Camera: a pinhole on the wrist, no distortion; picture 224 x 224 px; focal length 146.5 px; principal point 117.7 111.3 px. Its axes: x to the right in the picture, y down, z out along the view. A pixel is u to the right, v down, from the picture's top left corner.
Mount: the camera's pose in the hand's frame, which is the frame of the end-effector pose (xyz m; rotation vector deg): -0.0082 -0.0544 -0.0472 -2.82 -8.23 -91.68
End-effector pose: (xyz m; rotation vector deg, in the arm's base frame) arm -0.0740 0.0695 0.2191 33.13 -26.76 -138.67
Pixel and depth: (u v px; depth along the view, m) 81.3 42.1 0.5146
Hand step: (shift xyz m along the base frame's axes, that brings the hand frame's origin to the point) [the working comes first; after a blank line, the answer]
In the camera's frame: -0.1279 -0.2431 0.5146

0.0497 0.1463 0.5092
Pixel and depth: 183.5 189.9 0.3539
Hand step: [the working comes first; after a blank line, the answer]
In the camera's frame: 0.1590 0.1899 0.3539

-0.3625 0.0986 0.1581
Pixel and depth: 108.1 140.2 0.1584
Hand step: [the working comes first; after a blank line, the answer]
In the camera's frame: -0.0104 0.0312 0.1584

-0.0778 0.0315 0.0774
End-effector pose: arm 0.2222 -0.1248 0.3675 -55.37 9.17 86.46
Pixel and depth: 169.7 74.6 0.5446
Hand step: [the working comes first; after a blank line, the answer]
In the camera's frame: 0.1933 -0.1364 0.5446

-0.1060 0.2114 0.5153
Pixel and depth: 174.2 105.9 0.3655
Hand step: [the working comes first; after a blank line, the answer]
In the camera's frame: 0.1410 -0.0135 0.3655

-0.0299 0.1996 0.3056
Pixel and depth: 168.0 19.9 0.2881
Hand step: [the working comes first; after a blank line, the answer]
In the camera's frame: 0.0989 -0.1797 0.2881

-0.0398 0.0138 0.3333
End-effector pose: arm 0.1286 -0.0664 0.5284 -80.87 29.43 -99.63
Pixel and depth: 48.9 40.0 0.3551
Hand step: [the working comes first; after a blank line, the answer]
In the camera's frame: -0.1668 -0.1728 0.3551

0.3185 0.1108 -0.1575
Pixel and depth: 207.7 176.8 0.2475
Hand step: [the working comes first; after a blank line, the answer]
In the camera's frame: 0.1520 0.1107 0.2475

0.1470 0.0775 0.2463
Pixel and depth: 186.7 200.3 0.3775
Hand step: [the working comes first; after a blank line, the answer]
In the camera's frame: 0.1778 0.2293 0.3775

0.2697 0.0224 0.3628
